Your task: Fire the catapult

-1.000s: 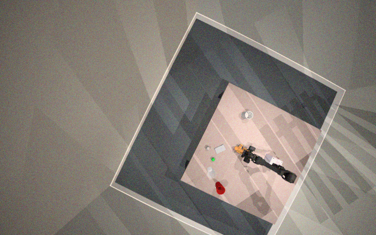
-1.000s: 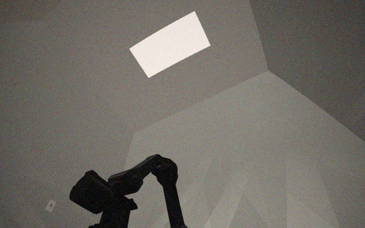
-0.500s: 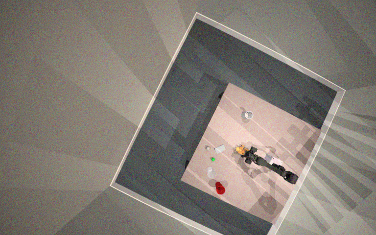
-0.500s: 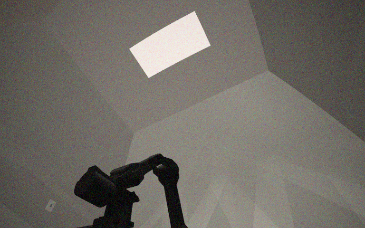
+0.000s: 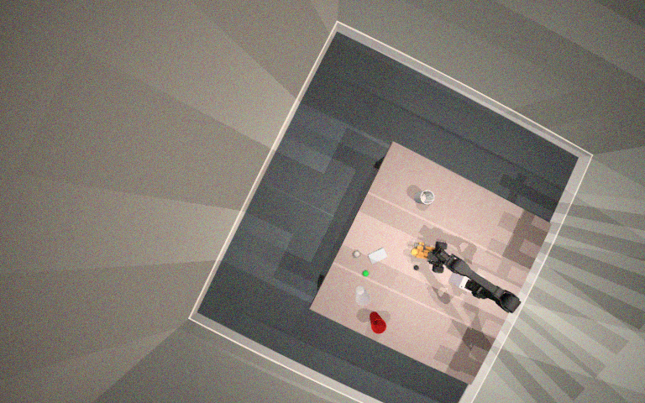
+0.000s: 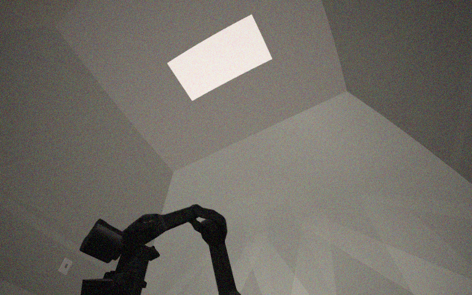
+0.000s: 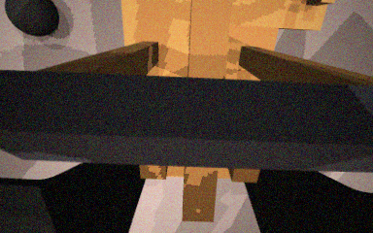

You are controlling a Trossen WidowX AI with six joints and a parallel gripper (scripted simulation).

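Right now the catapult frame is 50 mm above my gripper tip, 40 mm ahead of it and 10 mm to the left of it. From my gripper tip the other things lie so: orange wooden catapult 60 mm ahead, 20 mm above, 10 mm to the left; dark ball 130 mm to the left, 60 mm below, 20 mm ahead; flat grey block 300 mm ahead, 170 mm to the left, 70 mm below.
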